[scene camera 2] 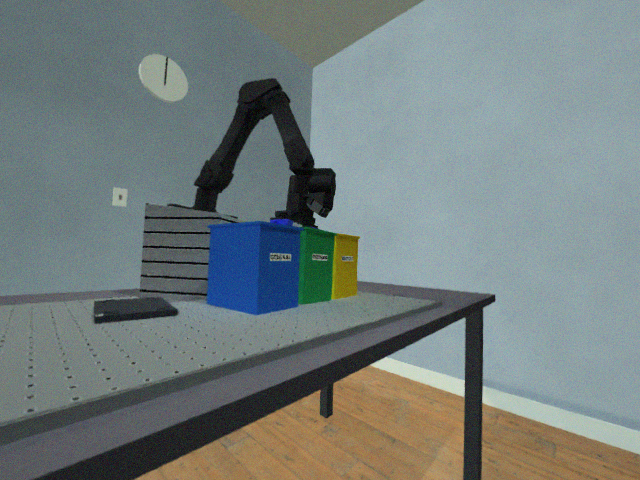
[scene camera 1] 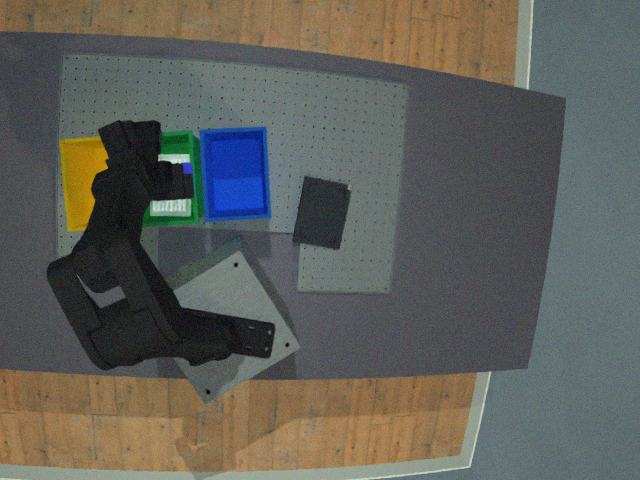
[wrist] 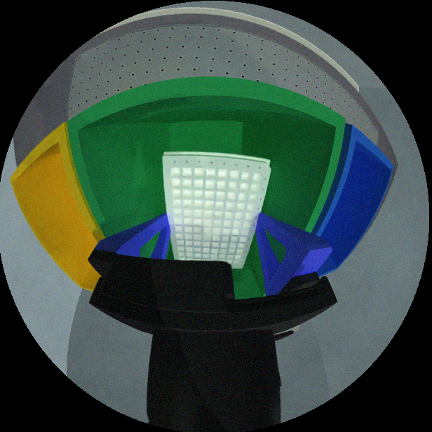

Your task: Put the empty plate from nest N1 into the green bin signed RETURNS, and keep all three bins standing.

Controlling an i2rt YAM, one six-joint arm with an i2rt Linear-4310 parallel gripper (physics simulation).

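Frame: origin at the arm's base, x ahead, y left, z up, level; centimetres.
Seen in the pictures: gripper, fingertip midpoint: [scene camera 1: 170, 182]; arm's base, origin of the base link: [scene camera 2: 203, 214] [scene camera 1: 222, 332].
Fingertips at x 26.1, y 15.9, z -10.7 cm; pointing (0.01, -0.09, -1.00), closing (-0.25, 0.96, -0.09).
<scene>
Offsets run from my fingertips to a thing's top centre. Level surfaces: height alone.
The white plate {dx -0.6, dy -0.1, dz +1.6 cm} [scene camera 1: 170, 207] [wrist: 215, 200], with a grid of small wells, is inside the opening of the green bin {dx +0.6, dy +0.5, dz +5.6 cm} [scene camera 1: 178, 135] [scene camera 2: 316, 279] [wrist: 207, 86]. My gripper [scene camera 1: 173, 180] [scene camera 2: 294, 223] [wrist: 212, 216] is shut on the plate's long sides with its blue fingers, which reach down into the bin. In the wrist view the plate is within the green walls; the bin's sides hide it in scene view 2. The yellow bin {dx -2.6, dy +13.7, dz +5.2 cm} [scene camera 1: 80, 180] [scene camera 2: 347, 279] [wrist: 55, 210] and the blue bin {dx +4.2, dy -13.1, dz +5.2 cm} [scene camera 1: 267, 175] [scene camera 2: 232, 268] [wrist: 360, 200] flank the green bin. All three stand upright; their small signs are blurred.
A flat dark block {dx -1.1, dy -35.2, dz -11.3 cm} [scene camera 1: 321, 211] [scene camera 2: 134, 308] lies on the perforated grey board {dz -12.8 cm} [scene camera 1: 351, 129] [scene camera 2: 206, 341], beyond the blue bin. The arm stands on a grey striped pedestal [scene camera 1: 227, 289] [scene camera 2: 173, 253] near the bins. The neighbouring bins' rims are close to the green bin's rim.
</scene>
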